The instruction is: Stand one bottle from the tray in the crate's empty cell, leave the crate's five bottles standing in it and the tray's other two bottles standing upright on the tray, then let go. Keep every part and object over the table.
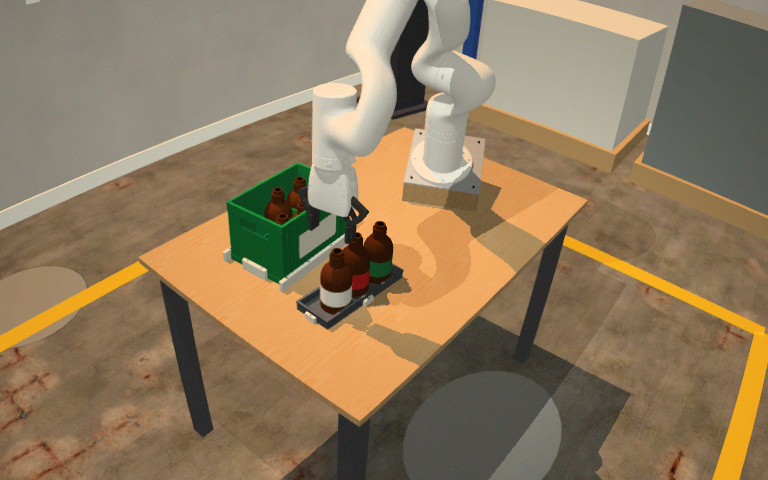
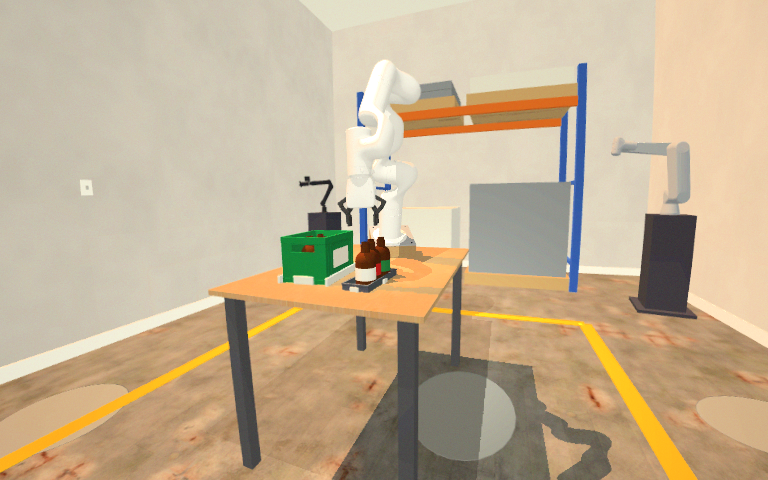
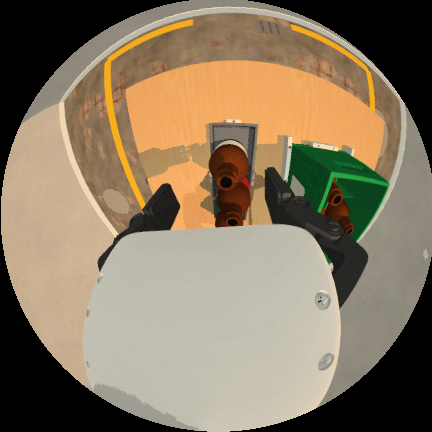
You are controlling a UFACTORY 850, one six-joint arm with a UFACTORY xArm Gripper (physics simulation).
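Note:
Three brown bottles stand upright on the dark tray (image 1: 341, 316) (image 2: 346, 286) (image 3: 242, 134): the white-labelled bottle (image 1: 336, 283) (image 2: 365, 266) (image 3: 230, 162), the red-labelled bottle (image 1: 360, 283) (image 3: 234, 197) in the middle and the green-labelled bottle (image 1: 378, 251) (image 2: 385, 264) (image 3: 229, 220). The green crate (image 1: 257, 249) (image 2: 303, 266) (image 3: 310, 170) stands beside the tray. Brown bottles (image 1: 278, 204) (image 3: 340, 215) show inside it; its empty cell is hidden. My gripper (image 1: 331, 233) (image 2: 362, 223) (image 3: 216, 187) is open and empty, fingers down, above the bottle tops near the tray's green-labelled end.
The wooden table (image 1: 226, 294) (image 2: 317, 297) (image 3: 175, 95) carries pale stops (image 1: 254, 268) along the crate and small clips (image 1: 310, 317) at the tray. The arm's base block (image 1: 436, 196) stands at the table's rear. The crate wall is close to one finger's side.

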